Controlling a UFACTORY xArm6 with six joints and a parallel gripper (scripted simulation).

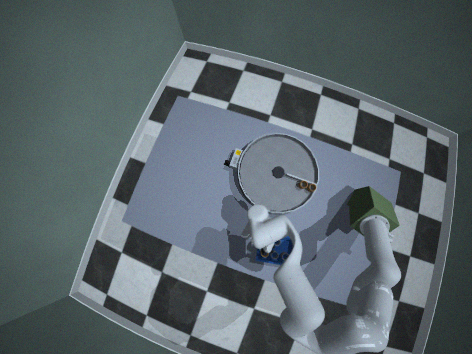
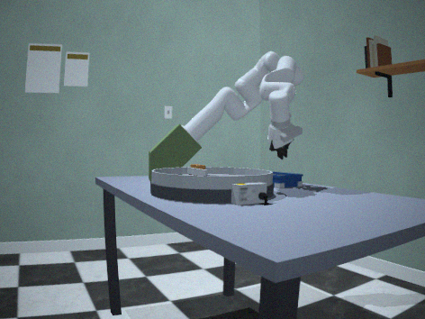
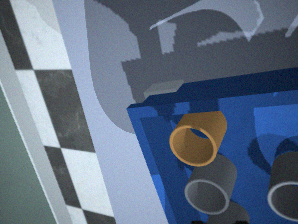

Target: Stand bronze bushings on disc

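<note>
My hand is 12 cm above the blue crate and 5 cm past it. From my hand the other things lie so: round turntable disc: 35 cm to the right, 12 cm ahead, 9 cm below; then turntable: 35 cm to the right, 14 cm ahead, 9 cm below.
</note>
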